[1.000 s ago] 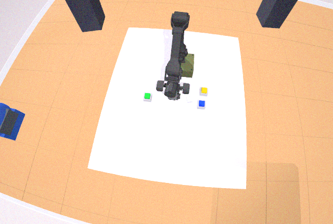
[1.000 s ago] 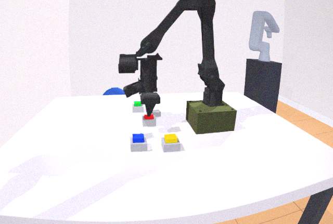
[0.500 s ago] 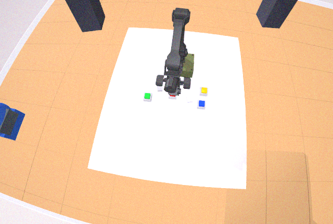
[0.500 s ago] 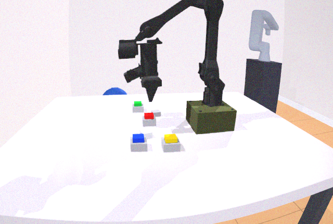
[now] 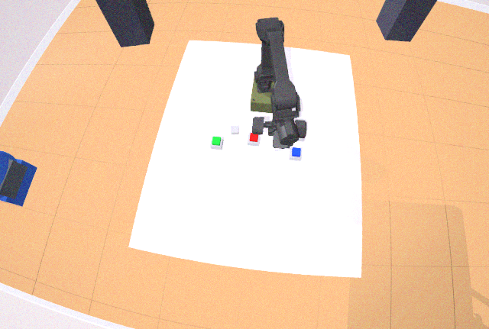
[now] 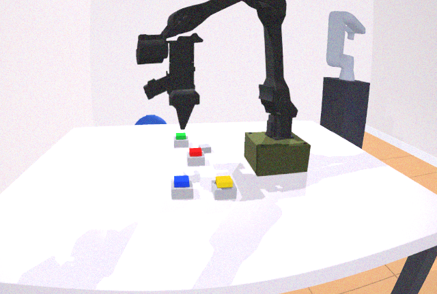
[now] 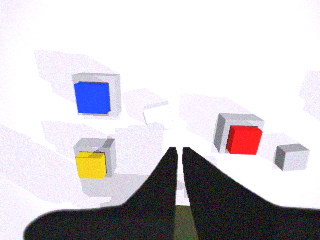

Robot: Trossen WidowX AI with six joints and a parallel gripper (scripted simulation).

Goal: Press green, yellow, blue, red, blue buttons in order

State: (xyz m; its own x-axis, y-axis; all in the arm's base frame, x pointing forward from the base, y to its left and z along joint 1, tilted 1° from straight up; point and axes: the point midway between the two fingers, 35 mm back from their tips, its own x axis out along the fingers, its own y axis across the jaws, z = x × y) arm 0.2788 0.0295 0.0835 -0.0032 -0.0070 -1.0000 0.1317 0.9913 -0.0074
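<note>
Right now the blue button is 20 mm ahead of my gripper tip, 90 mm to the left of it and 90 mm below it. Round my gripper tip: yellow button (70 mm behind, 110 mm to the left, 90 mm below); then red button (50 mm behind, 80 mm to the right, 90 mm below); then small white block (20 mm behind, 20 mm to the left, 110 mm below).
</note>
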